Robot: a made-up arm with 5 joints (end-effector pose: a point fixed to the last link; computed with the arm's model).
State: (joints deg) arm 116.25 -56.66 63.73 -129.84 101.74
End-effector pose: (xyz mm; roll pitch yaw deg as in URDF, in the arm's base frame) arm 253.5 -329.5 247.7 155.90 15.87 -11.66
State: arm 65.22 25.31 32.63 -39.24 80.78
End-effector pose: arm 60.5 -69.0 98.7 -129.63 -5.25 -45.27
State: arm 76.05 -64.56 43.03 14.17 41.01
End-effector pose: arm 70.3 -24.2 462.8 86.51 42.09 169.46
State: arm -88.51 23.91 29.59 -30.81 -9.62
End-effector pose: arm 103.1 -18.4 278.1 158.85 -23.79 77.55
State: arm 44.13 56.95 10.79 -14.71 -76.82
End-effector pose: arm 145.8 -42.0 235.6 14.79 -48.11 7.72
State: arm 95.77 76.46 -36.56 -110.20 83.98
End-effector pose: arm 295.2 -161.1 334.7 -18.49 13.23 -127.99
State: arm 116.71 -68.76 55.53 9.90 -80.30
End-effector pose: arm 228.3 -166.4 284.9 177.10 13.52 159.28
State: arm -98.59 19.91 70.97 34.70 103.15
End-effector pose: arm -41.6 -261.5 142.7 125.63 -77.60 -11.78
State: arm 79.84 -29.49 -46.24 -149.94 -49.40
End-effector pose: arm 245.1 -1.2 199.4 39.63 -14.88 -111.64
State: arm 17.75 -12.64 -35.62 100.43 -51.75
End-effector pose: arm 171.8 28.1 222.0 79.23 50.96 138.09
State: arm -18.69 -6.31 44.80 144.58 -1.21
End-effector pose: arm -91.1 169.2 261.2 92.29 50.54 119.25
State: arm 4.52 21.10 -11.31 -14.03 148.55
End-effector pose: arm 269.4 -102.1 273.6 112.85 -35.28 31.85
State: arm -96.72 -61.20 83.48 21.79 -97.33
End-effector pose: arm 97.7 194.5 -10.1 58.67 -19.16 -133.27
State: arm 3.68 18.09 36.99 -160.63 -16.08
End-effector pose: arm -36.9 21.8 325.6 103.10 -11.37 142.48
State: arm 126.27 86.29 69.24 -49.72 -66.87
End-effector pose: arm -40.9 85.4 206.7 28.16 31.47 -82.68
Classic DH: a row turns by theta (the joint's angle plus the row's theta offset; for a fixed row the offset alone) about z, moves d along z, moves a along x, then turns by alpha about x. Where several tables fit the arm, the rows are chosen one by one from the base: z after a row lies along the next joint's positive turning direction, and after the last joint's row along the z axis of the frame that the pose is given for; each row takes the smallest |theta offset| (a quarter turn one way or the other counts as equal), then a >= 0, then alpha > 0; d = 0 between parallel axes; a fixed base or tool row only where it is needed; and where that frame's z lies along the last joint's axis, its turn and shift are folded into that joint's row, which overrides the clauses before.
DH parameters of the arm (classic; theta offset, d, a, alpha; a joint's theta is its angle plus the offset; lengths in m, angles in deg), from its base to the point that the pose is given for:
base (fixed): -64.43 0.2344 0.0405 -90.56
joint 1: 32.97 0.158 -0.0233 120.58
joint 2: 52.45 -0.1742 -0.097 136.65
joint 3: -14.87 -0.1473 0.0214 89.48
joint 4: 84.75 -0.2644 0.053 -98.73
joint 5: -1.11 -0.0509 0.0485 92.29
tool (fixed): -84.89 0.0601 0 0

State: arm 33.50 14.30 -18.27 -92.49 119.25
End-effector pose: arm 293.6 -122.9 267.7 -81.76 -62.80 -109.76
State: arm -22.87 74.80 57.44 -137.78 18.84
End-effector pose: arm -26.9 -133.8 263.1 81.38 18.21 176.75
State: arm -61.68 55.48 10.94 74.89 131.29
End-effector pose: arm 149.4 -121.1 390.4 64.75 8.21 -4.32
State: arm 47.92 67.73 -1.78 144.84 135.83
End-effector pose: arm 164.4 -156.6 129.5 -136.50 65.22 123.23
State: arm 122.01 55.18 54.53 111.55 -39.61
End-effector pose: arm -57.1 33.5 325.5 99.42 -34.48 84.53
